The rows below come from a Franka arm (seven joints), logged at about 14 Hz.
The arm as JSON. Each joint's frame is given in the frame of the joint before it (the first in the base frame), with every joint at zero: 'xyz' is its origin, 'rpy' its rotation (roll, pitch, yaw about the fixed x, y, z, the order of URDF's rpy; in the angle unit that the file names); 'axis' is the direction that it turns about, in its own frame. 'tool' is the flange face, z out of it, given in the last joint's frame.
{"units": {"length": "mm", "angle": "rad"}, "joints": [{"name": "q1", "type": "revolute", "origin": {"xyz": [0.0, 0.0, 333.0], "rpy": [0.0, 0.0, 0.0]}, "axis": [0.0, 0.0, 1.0]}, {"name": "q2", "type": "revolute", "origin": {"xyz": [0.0, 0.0, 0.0], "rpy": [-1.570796, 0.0, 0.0]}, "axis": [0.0, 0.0, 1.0]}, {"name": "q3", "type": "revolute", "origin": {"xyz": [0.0, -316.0, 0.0], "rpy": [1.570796, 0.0, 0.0]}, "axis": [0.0, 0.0, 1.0]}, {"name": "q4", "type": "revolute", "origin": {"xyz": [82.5, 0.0, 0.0], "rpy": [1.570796, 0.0, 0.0]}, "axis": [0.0, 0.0, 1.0]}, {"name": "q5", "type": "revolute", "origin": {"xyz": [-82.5, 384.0, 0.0], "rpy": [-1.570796, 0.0, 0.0]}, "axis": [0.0, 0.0, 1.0]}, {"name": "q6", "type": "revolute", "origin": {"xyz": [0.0, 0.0, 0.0], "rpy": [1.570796, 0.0, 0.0]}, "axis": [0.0, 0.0, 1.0]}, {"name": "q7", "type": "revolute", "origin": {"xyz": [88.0, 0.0, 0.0], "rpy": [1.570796, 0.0, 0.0]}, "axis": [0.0, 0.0, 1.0]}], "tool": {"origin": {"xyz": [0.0, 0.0, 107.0], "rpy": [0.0, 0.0, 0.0]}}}
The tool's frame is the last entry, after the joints.
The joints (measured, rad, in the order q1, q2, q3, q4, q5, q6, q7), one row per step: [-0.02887, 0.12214, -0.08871, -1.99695, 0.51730, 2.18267, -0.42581]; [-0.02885, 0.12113, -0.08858, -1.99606, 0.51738, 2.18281, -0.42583]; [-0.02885, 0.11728, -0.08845, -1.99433, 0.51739, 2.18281, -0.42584]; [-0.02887, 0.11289, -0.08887, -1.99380, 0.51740, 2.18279, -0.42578]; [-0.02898, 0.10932, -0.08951, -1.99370, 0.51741, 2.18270, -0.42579]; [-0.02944, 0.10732, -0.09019, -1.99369, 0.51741, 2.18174, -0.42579]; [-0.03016, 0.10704, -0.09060, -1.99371, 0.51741, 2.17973, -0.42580]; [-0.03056, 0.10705, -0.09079, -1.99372, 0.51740, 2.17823, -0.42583]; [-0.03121, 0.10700, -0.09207, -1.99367, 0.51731, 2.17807, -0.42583]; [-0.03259, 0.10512, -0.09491, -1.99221, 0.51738, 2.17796, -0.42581]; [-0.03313, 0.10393, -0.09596, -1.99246, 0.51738, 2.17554, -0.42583]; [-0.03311, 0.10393, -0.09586, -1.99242, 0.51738, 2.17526, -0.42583]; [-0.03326, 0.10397, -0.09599, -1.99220, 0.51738, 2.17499, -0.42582]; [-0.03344, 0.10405, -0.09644, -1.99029, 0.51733, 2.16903, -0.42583]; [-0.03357, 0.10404, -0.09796, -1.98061, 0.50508, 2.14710, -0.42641]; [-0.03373, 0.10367, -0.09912, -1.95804, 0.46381, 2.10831, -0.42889]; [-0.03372, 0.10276, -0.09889, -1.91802, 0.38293, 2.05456, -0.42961]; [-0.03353, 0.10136, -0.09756, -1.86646, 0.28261, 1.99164, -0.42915]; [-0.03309, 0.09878, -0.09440, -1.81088, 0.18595, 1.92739, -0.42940]
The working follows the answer.
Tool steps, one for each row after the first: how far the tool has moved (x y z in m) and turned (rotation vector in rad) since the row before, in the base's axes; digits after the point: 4 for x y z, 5 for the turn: [0.0001, 0.0001, 0.0010, -0.00010, -0.00203, 0.00008]; [0.0001, 0.0000, 0.0031, -0.00029, -0.00557, 0.00015]; [-0.0003, -0.0003, 0.0028, -0.00021, -0.00487, -0.00048]; [-0.0003, -0.0004, 0.0021, -0.00015, -0.00360, -0.00070]; [-0.0003, -0.0006, 0.0011, 0.00020, -0.00120, -0.00073]; [-0.0003, -0.0005, 0.0000, 0.00066, 0.00142, -0.00028]; [-0.0002, -0.0002, -0.0001, 0.00050, 0.00127, 0.00007]; [-0.0001, -0.0011, 0.0000, -0.00016, 0.00005, -0.00181]; [-0.0001, -0.0025, 0.0018, -0.00044, -0.00323, -0.00420]; [-0.0004, -0.0007, 0.0004, 0.00074, 0.00107, -0.00055]; [0.0000, 0.0001, 0.0000, 0.00011, 0.00019, 0.00024]; [0.0000, -0.0001, 0.0001, 0.00006, 0.00005, -0.00017]; [-0.0001, 0.0000, 0.0004, 0.00180, 0.00316, 0.00193]; [0.0000, 0.0001, 0.0026, -0.00429, 0.00999, 0.01418]; [0.0006, 0.0000, 0.0070, -0.02616, 0.01435, 0.03653]; [0.0018, -0.0008, 0.0136, -0.06037, 0.01654, 0.05712]; [0.0019, -0.0021, 0.0184, -0.08103, 0.01810, 0.06090]; [0.0012, -0.0023, 0.0212, -0.08293, 0.01564, 0.05239]
Tool pose at each row, in the base's axes (x y z in m, rotation vector in rad; rounded; the steps above come from the unrounded poses): [0.5864, -0.0496, 0.4099, -2.74307, -0.02950, -0.24278]; [0.5866, -0.0495, 0.4109, -2.74293, -0.03016, -0.24555]; [0.5867, -0.0495, 0.4140, -2.74256, -0.03191, -0.25317]; [0.5864, -0.0497, 0.4168, -2.74223, -0.03260, -0.26000]; [0.5861, -0.0502, 0.4189, -2.74199, -0.03262, -0.26513]; [0.5858, -0.0507, 0.4200, -2.74170, -0.03191, -0.26698]; [0.5855, -0.0512, 0.4200, -2.74125, -0.03106, -0.26507]; [0.5853, -0.0515, 0.4199, -2.74091, -0.03074, -0.26329]; [0.5852, -0.0526, 0.4199, -2.74123, -0.02827, -0.26373]; [0.5852, -0.0550, 0.4217, -2.74161, -0.02346, -0.26934]; [0.5847, -0.0558, 0.4221, -2.74105, -0.02230, -0.26798]; [0.5847, -0.0557, 0.4221, -2.74095, -0.02256, -0.26764]; [0.5847, -0.0558, 0.4222, -2.74092, -0.02230, -0.26762]; [0.5846, -0.0558, 0.4225, -2.73937, -0.02383, -0.26264]; [0.5846, -0.0557, 0.4251, -2.74364, -0.04113, -0.24524]; [0.5852, -0.0557, 0.4322, -2.76762, -0.09111, -0.21640]; [0.5870, -0.0566, 0.4458, -2.82185, -0.17497, -0.17864]; [0.5889, -0.0587, 0.4641, -2.89316, -0.26954, -0.13523]; [0.5901, -0.0610, 0.4853, -2.96473, -0.35596, -0.09451]

